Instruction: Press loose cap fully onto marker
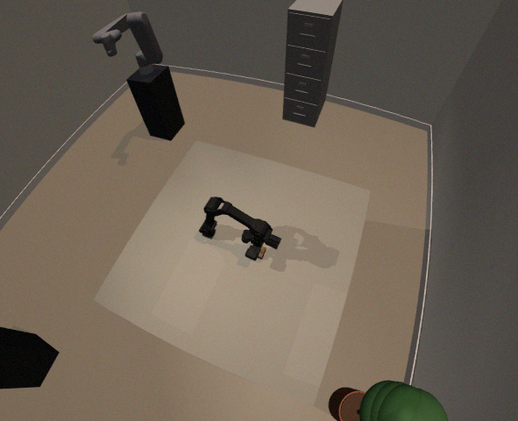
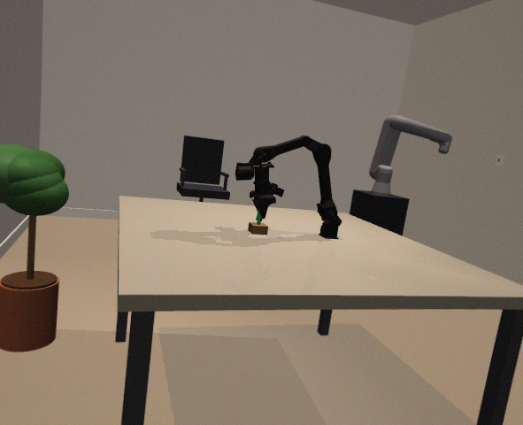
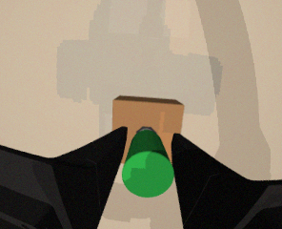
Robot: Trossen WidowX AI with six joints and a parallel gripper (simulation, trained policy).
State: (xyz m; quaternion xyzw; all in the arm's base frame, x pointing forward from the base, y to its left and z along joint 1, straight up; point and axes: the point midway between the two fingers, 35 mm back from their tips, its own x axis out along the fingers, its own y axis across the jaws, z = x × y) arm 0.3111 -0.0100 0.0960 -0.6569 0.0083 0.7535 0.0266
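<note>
Right now the green cap is 10 mm ahead of my gripper tip and 10 mm above it. The rest, counted from my gripper tip: brown holder block 50 mm below, 10 mm ahead; grey marker 10 mm ahead.
</note>
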